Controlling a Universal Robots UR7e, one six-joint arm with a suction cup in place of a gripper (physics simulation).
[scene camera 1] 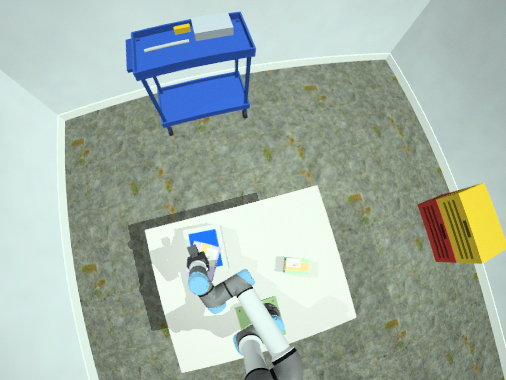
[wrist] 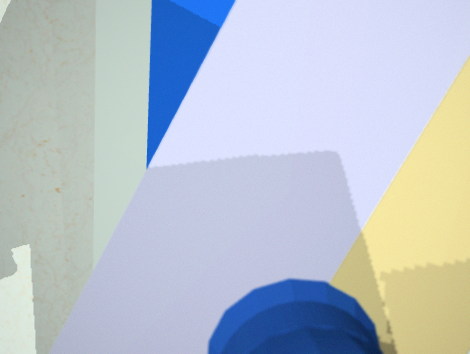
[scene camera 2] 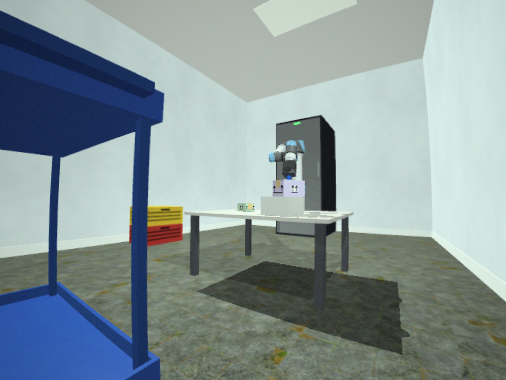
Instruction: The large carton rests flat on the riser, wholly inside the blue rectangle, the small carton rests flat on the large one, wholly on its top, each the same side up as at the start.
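Note:
The large lavender carton (scene camera 1: 210, 254) (scene camera 2: 294, 188) (wrist: 280, 90) is upright at the riser (scene camera 1: 224, 250) (scene camera 2: 282, 206) (wrist: 120, 100), turned at an angle to the blue rectangle (scene camera 1: 204, 235) (wrist: 172, 85). In the wrist view its edge crosses the rectangle's border and the riser's rim. Whether its underside touches the riser is too small to tell. My suction gripper (scene camera 2: 289, 177) (wrist: 295, 322) is on the carton's top and holds it; the arm hides the cup in scene camera 1. The small green and orange carton (scene camera 1: 296, 266) (scene camera 2: 246, 207) lies on the table, apart from the riser.
The white table (scene camera 1: 280, 220) (scene camera 2: 225, 215) bears the riser, the small carton and the green base plate (scene camera 1: 242, 317) under the arm. A blue cart (scene camera 1: 195, 65) (scene camera 2: 141, 240) stands away from the table. Yellow and red crates (scene camera 1: 462, 225) (scene camera 2: 156, 225) and a black cabinet (scene camera 2: 327, 170) stand beyond it.

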